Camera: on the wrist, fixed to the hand. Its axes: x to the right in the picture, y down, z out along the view.
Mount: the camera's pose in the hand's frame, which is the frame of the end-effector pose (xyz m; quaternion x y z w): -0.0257 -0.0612 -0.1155 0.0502 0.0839 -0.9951 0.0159
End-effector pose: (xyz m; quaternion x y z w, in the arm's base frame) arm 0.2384 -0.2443 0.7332 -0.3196 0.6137 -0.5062 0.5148
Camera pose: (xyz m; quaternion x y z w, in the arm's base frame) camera 0.1270 -0.2044 0.7944 0.5474 0.2905 0.5779 0.5310
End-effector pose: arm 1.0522 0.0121 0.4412 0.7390 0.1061 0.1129 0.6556
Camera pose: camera 0.9919 0.1206 0.3930 -0.0704 0.7977 -0.5939 0.0768
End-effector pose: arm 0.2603 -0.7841 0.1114 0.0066 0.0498 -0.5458 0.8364
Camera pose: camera 0.1853 -0.7778 0.0015 -0.0383 -0.0501 0.8429 0.5343
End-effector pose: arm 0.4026 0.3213 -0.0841 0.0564 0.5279 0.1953 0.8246
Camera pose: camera 0.3061 0.2423 -0.1310 -0.4994 0.1435 -0.8392 0.1603
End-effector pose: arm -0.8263 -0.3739 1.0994 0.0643 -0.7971 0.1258 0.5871
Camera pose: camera -0.6970 -0.4019 1.1148 0.8131 0.1069 -0.5368 0.1982
